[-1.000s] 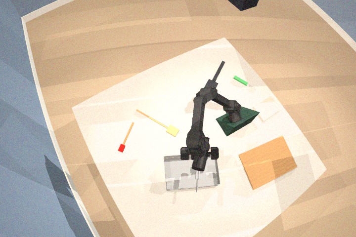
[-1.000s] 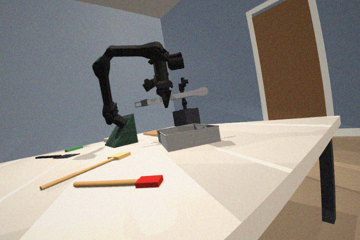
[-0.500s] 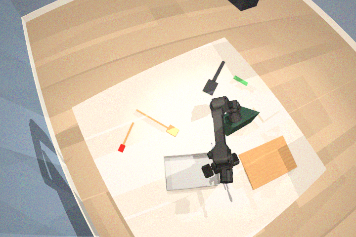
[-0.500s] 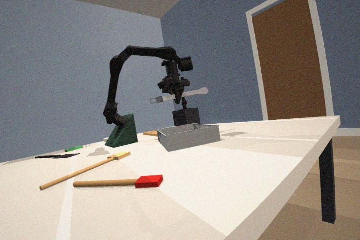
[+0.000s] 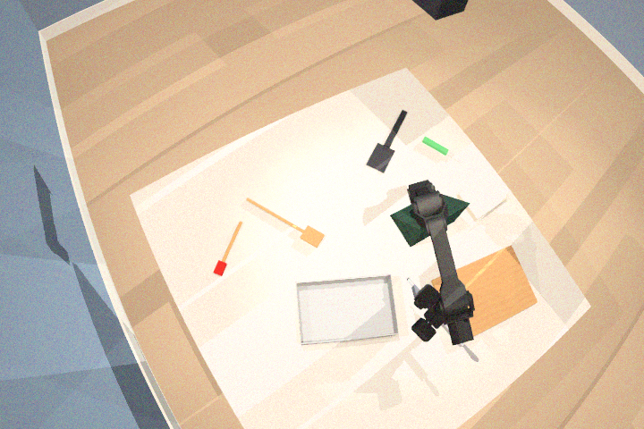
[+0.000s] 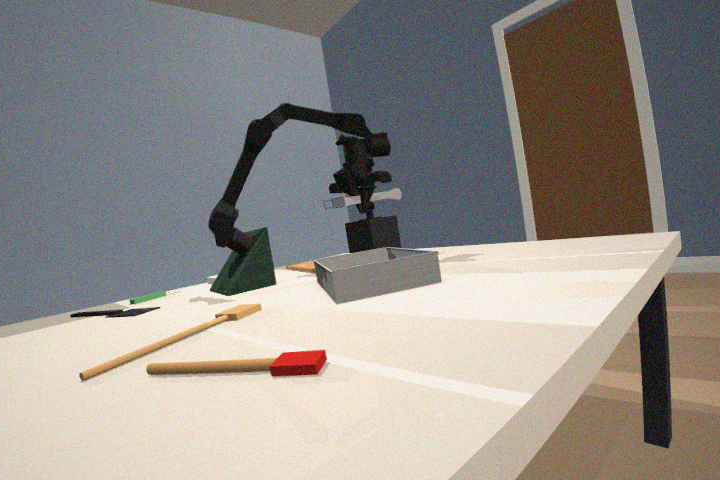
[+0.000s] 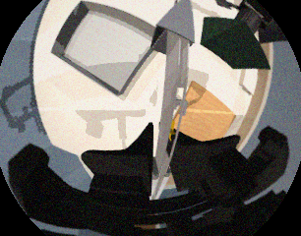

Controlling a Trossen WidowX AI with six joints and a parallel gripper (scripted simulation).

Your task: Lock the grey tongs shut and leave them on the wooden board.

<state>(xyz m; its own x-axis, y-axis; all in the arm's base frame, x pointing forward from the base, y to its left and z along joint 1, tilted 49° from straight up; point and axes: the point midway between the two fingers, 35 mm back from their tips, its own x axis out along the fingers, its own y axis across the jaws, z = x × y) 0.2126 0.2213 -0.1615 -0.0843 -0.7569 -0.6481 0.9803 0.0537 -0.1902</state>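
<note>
Now: gripper tip 280 mm past the wooden board, 60 mm to the right of it and 150 mm above it. Also, from my gripper tip: red-headed spatula (410 mm ahead, 540 mm to the right, 150 mm below); then grey roasting tin (170 mm ahead, 170 mm to the right, 130 mm below); then pale tile (510 mm behind, 230 mm to the right, 140 mm below).
</note>
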